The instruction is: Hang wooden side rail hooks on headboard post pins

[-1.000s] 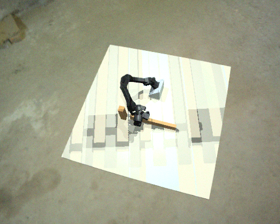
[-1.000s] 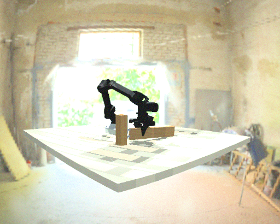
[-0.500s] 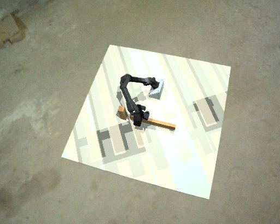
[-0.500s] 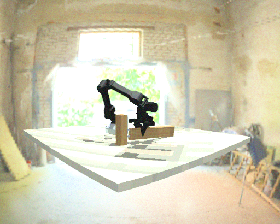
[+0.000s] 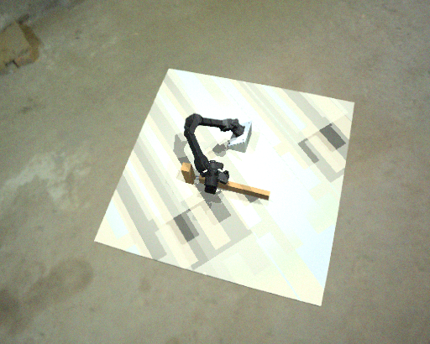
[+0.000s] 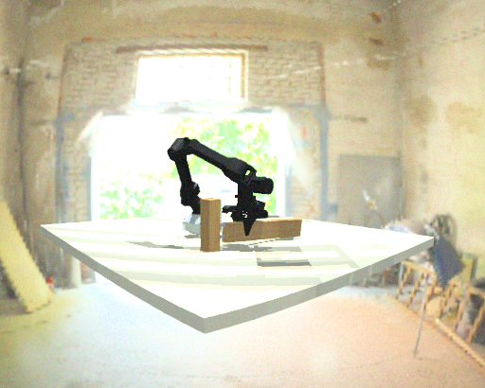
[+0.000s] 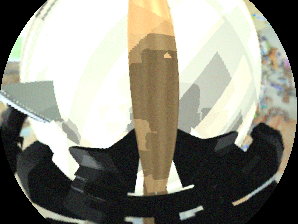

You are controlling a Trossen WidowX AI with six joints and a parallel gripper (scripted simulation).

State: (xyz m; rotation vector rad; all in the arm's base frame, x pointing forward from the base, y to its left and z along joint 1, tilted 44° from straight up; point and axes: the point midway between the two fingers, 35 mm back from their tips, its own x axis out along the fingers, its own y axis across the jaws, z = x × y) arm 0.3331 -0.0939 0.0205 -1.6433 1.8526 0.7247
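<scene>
Right now the wooden headboard post is 10 mm behind my gripper tip, 160 mm to the right of it and 40 mm above it.
</scene>
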